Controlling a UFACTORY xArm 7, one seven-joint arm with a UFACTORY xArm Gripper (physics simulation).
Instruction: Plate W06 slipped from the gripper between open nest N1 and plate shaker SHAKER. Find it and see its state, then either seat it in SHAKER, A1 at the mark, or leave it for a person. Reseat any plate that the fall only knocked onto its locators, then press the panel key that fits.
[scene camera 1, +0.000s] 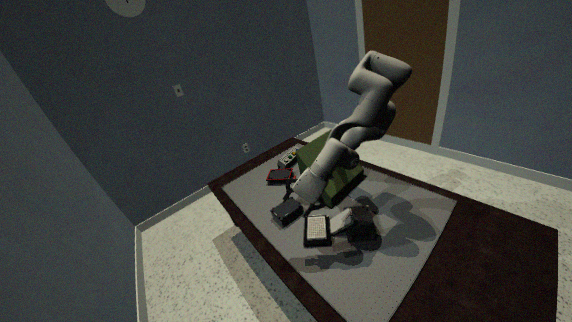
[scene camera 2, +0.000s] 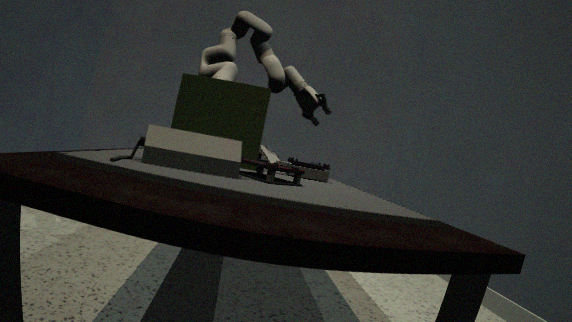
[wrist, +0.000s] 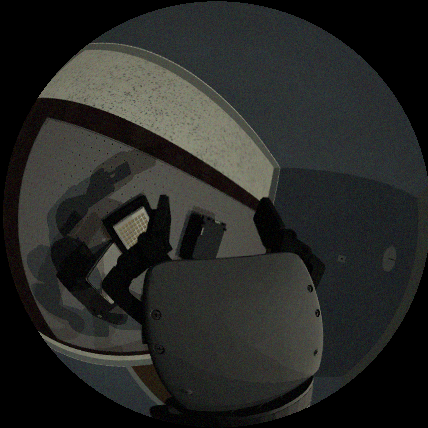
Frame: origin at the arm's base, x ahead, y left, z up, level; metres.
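Seen in the pictures: gripper, fingertip midpoint: (scene camera 1: 293, 209) (scene camera 2: 323, 119) (wrist: 215, 206); arm's base, origin of the base link: (scene camera 2: 211, 109).
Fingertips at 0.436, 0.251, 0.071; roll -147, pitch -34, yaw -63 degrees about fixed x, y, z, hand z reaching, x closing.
Pixels of each thing's top centre, then the offset from my fingertips to it, as dx, dy, dz. Level surfaces: height alone.
- pale plate with wells, middle of its top: (wrist: 141, 239) (scene camera 1: 316, 226) -0.098, -0.028, -0.213
- black nest, middle of its top: (wrist: 140, 238) (scene camera 1: 316, 227) -0.098, -0.028, -0.224
- dark unit, middle of its top: (wrist: 89, 292) (scene camera 1: 359, 217) -0.260, +0.085, -0.188
- red-edged black platform, middle of its top: (scene camera 2: 267, 161) (scene camera 1: 279, 173) -0.188, -0.539, -0.206
- button panel, middle of its top: (scene camera 2: 195, 132) (scene camera 1: 289, 152) -0.358, -0.665, -0.169
- grey mat, its level: dz -0.252
A pale plate with wells (scene camera 1: 316, 227) (wrist: 132, 229) lies flat in a black nest (scene camera 1: 317, 244) (wrist: 122, 210). Beside it a whitish plate-like piece (scene camera 1: 342, 220) (scene camera 2: 269, 154) (wrist: 105, 267) is tilted, between that nest and a dark unit (scene camera 1: 363, 232) (wrist: 75, 265). No label is readable, so I cannot tell whether it is W06. A dark box with small clamps on top (scene camera 1: 287, 211) (scene camera 2: 315, 174) (wrist: 210, 240), apparently SHAKER, has no pale plate on it. My gripper (scene camera 1: 299, 204) (scene camera 2: 322, 117) (wrist: 215, 206) is open and empty, high above the table near this box.
A red-edged black platform (scene camera 1: 280, 174) (scene camera 2: 280, 169) stands near the button panel (scene camera 1: 288, 157) (scene camera 2: 192, 145). The green block (scene camera 1: 312, 150) (scene camera 2: 220, 110) under the arm's base is a tall obstacle. Arm shadows darken the grey mat (scene camera 1: 350, 295) around the tilted piece.
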